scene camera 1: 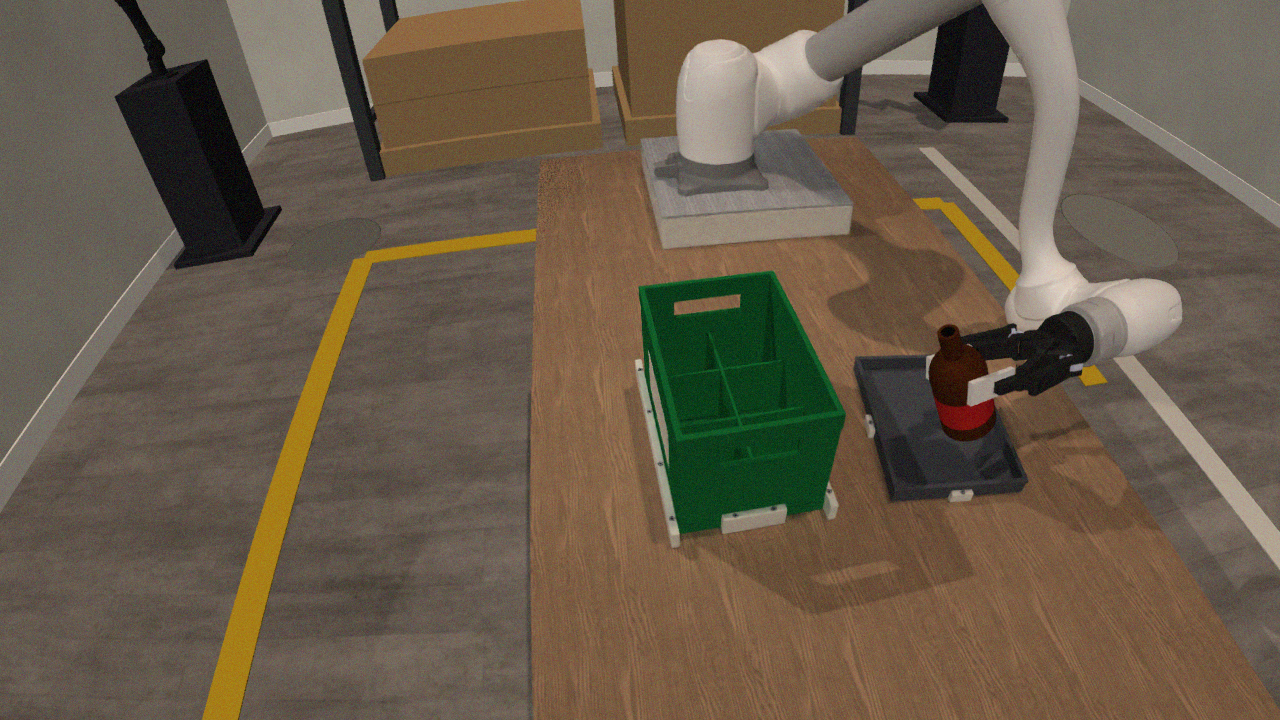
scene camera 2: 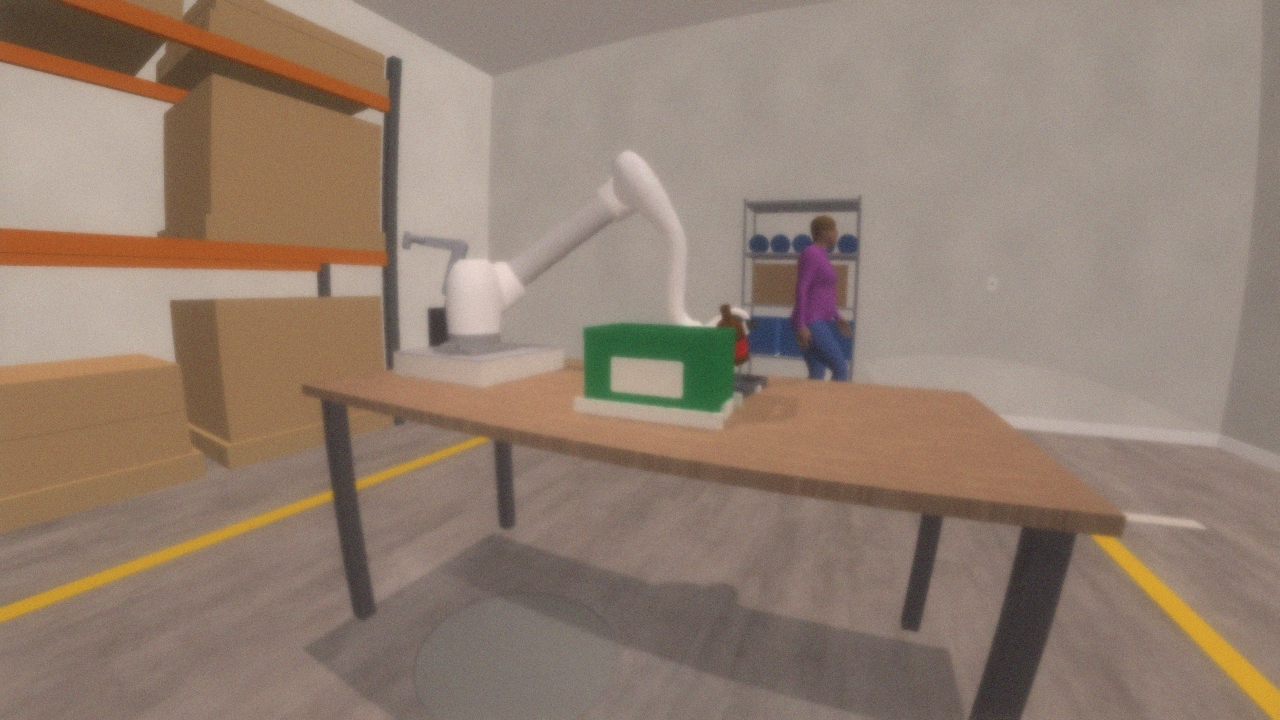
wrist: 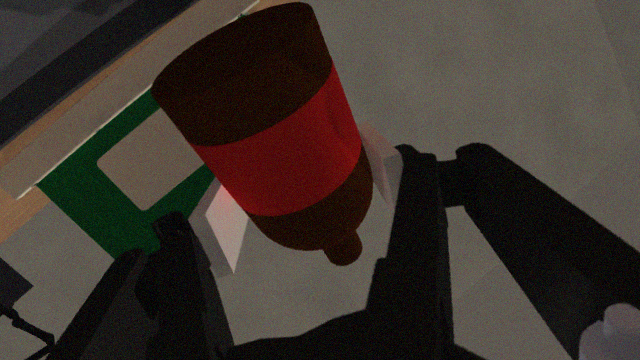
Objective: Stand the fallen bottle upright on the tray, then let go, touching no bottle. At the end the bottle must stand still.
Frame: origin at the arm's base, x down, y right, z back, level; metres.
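Seen in the pictures: gripper, between the fingertips: (scene camera 1: 947, 380); arm's base, origin of its link: (scene camera 1: 716, 173) (scene camera 2: 474, 351).
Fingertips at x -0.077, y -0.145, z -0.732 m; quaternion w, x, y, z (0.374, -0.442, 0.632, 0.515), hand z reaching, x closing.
Pixels of each thing's top centre, then the offset from my fingertips to it. Level surfaces: height alone.
- brown bottle with a red label, centre of its top: (wrist: 375, 266) (scene camera 1: 975, 330) (scene camera 2: 731, 304) dx -0.075, dy -0.018, dz +0.003 m
- dark grey tray, centre of its top: (wrist: 20, 32) (scene camera 1: 937, 414) (scene camera 2: 712, 377) dx +0.124, dy -0.045, dz +0.053 m
- green crate with compartments, centre of its top: (scene camera 1: 732, 343) (wrist: 237, 186) (scene camera 2: 662, 327) dx -0.026, dy +0.256, dz +0.080 m
- wooden table, height of its surface: dx +0.149 m
The brown bottle with a red label (scene camera 1: 966, 414) (scene camera 2: 741, 350) (wrist: 280, 155) is close to upright, neck up, its neck leaning a little toward the crate. My gripper (scene camera 1: 961, 376) (wrist: 301, 167) comes from the right, roughly level, and is shut on the bottle around its upper body, one pale pad on each side. The dark grey tray (scene camera 1: 913, 438) (scene camera 2: 756, 385) (wrist: 65, 77) lies below the bottle. In the second scene view the bottle's base appears a little above the tray, but the crate partly hides it.
A green crate with compartments (scene camera 1: 751, 474) (scene camera 2: 657, 340) (wrist: 85, 185) stands beside the tray, on its left in the first scene view, with pale strips around its base. The arm's base plinth (scene camera 1: 751, 223) (scene camera 2: 483, 365) is at the back of the wooden table (scene camera 1: 599, 608) (scene camera 2: 859, 438). A person (scene camera 2: 816, 286) stands beyond.
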